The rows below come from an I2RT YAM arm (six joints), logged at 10 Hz.
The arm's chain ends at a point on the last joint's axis. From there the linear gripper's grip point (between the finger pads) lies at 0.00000 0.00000 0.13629 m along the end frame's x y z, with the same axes.
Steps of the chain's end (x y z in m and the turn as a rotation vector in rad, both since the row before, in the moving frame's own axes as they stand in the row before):
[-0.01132, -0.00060, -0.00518, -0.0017, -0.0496, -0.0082]
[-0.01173, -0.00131, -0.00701, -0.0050, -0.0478, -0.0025]
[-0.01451, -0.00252, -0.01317, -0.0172, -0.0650, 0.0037]
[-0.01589, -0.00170, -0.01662, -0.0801, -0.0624, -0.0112]
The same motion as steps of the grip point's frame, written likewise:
[-0.01808, -0.00034, -0.00535, -0.0017, -0.0496, -0.0082]
[-0.01824, -0.00062, -0.00717, -0.0050, -0.0478, -0.0025]
[-0.02337, -0.00019, -0.01348, -0.0172, -0.0650, 0.0037]
[-0.02432, 0.00925, -0.01732, -0.0801, -0.0624, -0.0112]

